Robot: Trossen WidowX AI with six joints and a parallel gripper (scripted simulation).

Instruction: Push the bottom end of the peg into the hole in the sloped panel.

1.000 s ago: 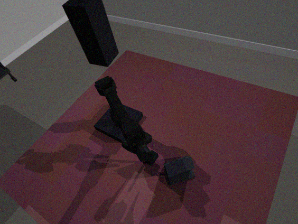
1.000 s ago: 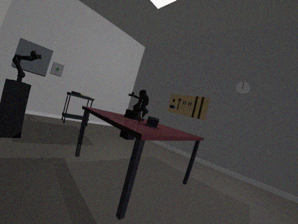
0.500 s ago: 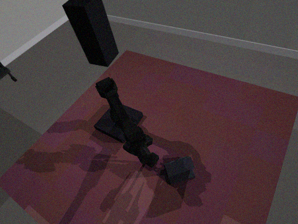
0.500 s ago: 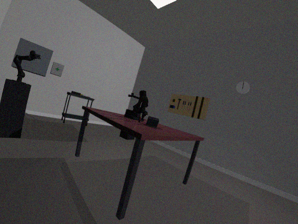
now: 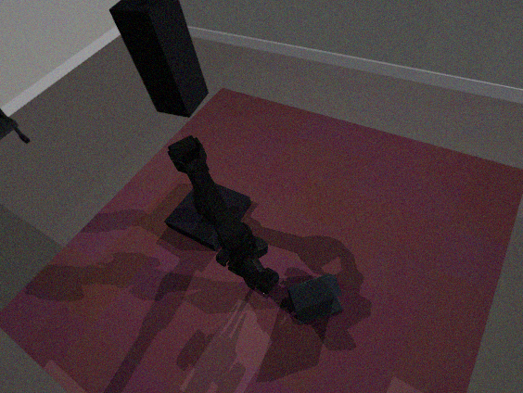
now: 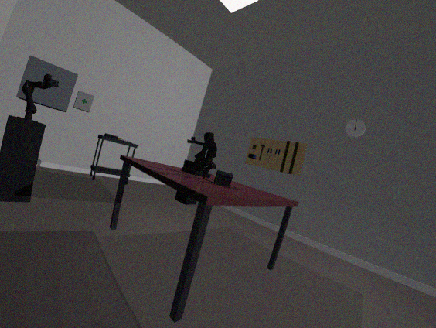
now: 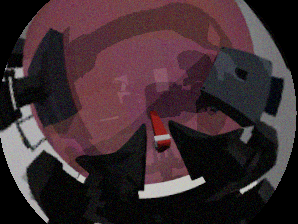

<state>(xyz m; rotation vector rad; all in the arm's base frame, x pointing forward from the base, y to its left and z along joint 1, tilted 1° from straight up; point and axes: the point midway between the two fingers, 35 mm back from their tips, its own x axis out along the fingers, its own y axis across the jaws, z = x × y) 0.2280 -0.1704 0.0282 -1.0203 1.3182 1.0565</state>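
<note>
The red peg is 2 cm above my gripper tip. Round my gripper tip: sloped grey panel 18 cm ahead, 3 cm to the left, 1 cm above.
</note>
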